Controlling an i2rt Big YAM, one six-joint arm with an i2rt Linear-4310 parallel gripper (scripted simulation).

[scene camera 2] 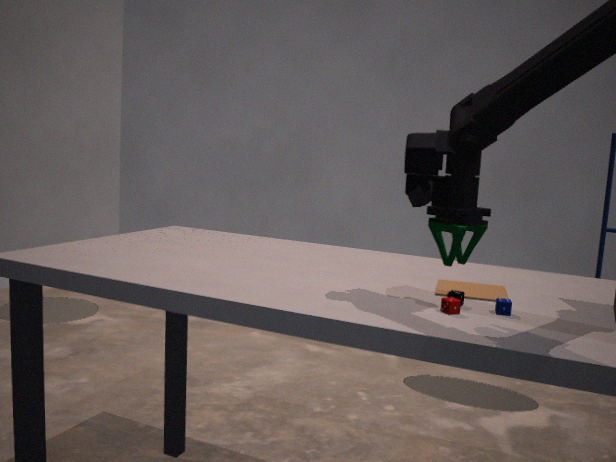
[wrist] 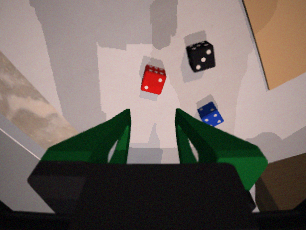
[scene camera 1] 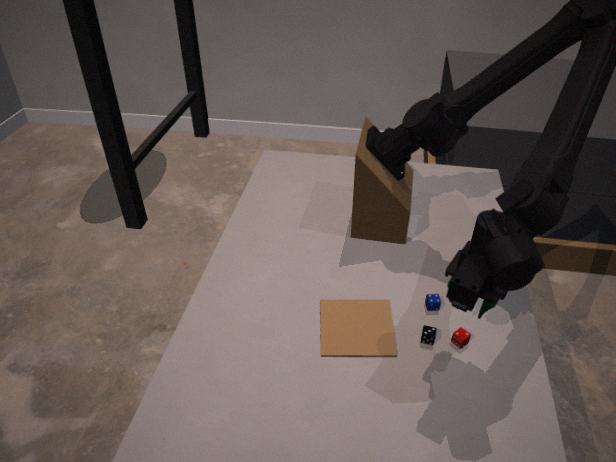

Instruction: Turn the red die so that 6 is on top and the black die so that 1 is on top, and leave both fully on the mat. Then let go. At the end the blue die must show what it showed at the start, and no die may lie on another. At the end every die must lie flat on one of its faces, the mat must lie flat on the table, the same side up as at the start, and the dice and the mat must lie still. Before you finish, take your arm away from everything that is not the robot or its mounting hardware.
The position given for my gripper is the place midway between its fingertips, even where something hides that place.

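My gripper [scene camera 2: 454, 264] [wrist: 152, 114] is visible in scene camera 2 and the wrist view. A black die [wrist: 201, 56] is visible. A tan mat [scene camera 1: 349, 328] [scene camera 2: 476, 291] is visible too.
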